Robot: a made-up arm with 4 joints.
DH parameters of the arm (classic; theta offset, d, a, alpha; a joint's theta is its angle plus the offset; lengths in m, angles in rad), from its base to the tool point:
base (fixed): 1.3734 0 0.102 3.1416
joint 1: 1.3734 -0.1 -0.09 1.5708
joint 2: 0 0.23 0.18 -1.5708
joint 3: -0.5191 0 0.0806 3.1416
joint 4: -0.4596 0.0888 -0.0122 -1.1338
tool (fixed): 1.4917 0.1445 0 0
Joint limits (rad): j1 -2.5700..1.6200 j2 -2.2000..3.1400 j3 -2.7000..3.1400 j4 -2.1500..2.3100
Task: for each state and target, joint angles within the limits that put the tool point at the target. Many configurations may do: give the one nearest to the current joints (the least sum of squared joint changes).
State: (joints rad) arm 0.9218 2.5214 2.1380 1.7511
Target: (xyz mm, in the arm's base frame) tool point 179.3 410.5 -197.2
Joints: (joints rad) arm 1.1833 2.4793 1.6393 0.8716
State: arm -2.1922 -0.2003 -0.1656 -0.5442
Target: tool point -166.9 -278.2 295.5
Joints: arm -2.5700 -0.5090 -0.7763 -0.3722
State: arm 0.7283 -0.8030 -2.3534 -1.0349
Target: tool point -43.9 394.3 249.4
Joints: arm 0.1940 -0.0199 -2.3167 -1.0677
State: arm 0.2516 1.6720 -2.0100 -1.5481
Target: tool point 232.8 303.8 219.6
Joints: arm 0.7967 0.8055 -2.3685 -1.2943
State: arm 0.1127 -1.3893 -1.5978 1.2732
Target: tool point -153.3 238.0 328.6
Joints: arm -0.1936 -1.1080 -1.8397 1.6046
